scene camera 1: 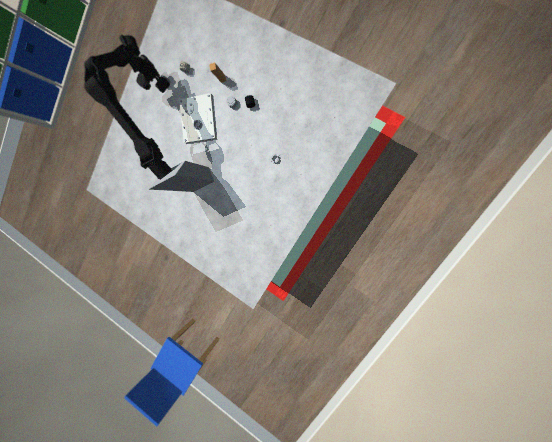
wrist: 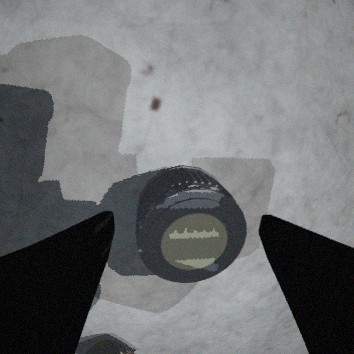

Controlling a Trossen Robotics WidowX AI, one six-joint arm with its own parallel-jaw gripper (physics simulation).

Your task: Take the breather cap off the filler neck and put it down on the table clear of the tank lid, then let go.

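Places are measured from the arm's base along level axes (x right, y ahead, z up), in centimetres.
Pixels of known places: gripper, between the fingertips: [wrist: 188, 222]; arm's base, origin of its link: [scene camera 1: 164, 174].
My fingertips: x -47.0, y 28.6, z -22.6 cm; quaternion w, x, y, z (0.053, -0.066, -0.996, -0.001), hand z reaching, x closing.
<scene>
For each thing: its top centre in the pictures, then the offset to it from my fingertips. "spot": a spot on its surface instead.
- breather cap, centre of its top: [wrist: 194, 243] dx +0.1, dy +0.2, dz +1.4 cm
- tank lid, a spot on its surface: [scene camera 1: 208, 112] spot: dx +31.4, dy +3.4, dz -0.3 cm
- dark round neck, a spot on its surface: [scene camera 1: 199, 124] spot: dx +32.2, dy -4.3, dz +1.3 cm
- small grey-brown cylinder, centre of its top: [scene camera 1: 181, 64] dx +6.8, dy +12.7, dz +2.9 cm
- orange-brown block, centre of its top: [scene camera 1: 212, 66] dx +26.8, dy +21.0, dz +9.1 cm
- pale cylinder, centre of its top: [scene camera 1: 230, 100] dx +38.9, dy +15.1, dz +1.4 cm
- black piece, centre of its top: [scene camera 1: 248, 99] dx +46.9, dy +21.0, dz +2.7 cm
- small ring-like part, centre of its top: [scene camera 1: 275, 158] dx +75.0, dy +8.3, dz -0.2 cm
The breather cap [wrist: 194, 240], a dark ribbed round cap with an olive disc on its top, sits on the grey table between the fingers in the wrist view. It appears upright, with its shadow on its left. My gripper [scene camera 1: 153, 83] [wrist: 188, 222] is open, with a gap between each fingertip and the cap. In the scene view the gripper is over the table's upper left part, and the cap cannot be made out there. The tank lid [scene camera 1: 208, 112], a pale plate with small bolts, lies to the right of and below the gripper. A dark round neck [scene camera 1: 198, 124] stands on it.
A small grey-brown cylinder [scene camera 1: 184, 66], an orange-brown block [scene camera 1: 217, 71], a pale cylinder [scene camera 1: 232, 102] and a black piece [scene camera 1: 250, 101] stand around the lid's upper side. A small ring-like part [scene camera 1: 276, 155] lies farther right. A dark angled panel [scene camera 1: 186, 176] is below the lid.
</scene>
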